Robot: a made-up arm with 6 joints.
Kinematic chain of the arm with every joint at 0, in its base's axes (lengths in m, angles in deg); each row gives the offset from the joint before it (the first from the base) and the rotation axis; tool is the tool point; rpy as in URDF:
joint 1: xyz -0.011 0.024 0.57 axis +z
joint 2: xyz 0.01 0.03 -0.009 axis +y
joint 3: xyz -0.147 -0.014 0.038 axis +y
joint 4: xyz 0.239 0.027 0.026 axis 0.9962 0 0.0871
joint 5: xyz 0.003 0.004 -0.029 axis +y
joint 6: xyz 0.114 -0.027 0.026 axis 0.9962 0 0.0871
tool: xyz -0.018 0.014 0 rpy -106.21 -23.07 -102.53
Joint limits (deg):
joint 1: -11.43..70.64
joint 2: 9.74..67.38
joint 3: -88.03..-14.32
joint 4: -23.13..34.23
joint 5: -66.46..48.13
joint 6: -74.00..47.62
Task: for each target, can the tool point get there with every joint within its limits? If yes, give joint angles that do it. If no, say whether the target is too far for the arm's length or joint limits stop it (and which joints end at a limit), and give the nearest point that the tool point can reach.
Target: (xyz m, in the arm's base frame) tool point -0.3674 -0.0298 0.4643
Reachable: no: joint limits stop it (at a limit: joint 1, joint 2, joint 3, joint 4, joint 5, joint 6) | nearest point -0.0480 0.1742 0.4234 | short by 0.381 m
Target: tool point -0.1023 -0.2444 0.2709
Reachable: no: joint limits stop it (at a limit: joint 1, joint 2, joint 3, joint 4, joint 5, joint 6) | nearest point 0.1189 -0.0151 0.4284 | short by 0.355 m
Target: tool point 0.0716 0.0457 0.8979
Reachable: yes | joints -3.30 14.64 -59.99 28.51 -10.64 30.79
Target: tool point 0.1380 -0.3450 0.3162
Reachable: no: joint limits stop it (at a limit: joint 1, joint 2, joint 4, joint 5, joint 6) | nearest point 0.1327 -0.0178 0.4362 | short by 0.349 m
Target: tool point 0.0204 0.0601 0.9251
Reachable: yes | joints 11.27 14.16 -67.98 -11.33 -17.88 -61.87
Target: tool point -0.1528 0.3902 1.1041
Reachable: no: too far | nearest point -0.0096 0.2304 0.9097 | short by 0.290 m
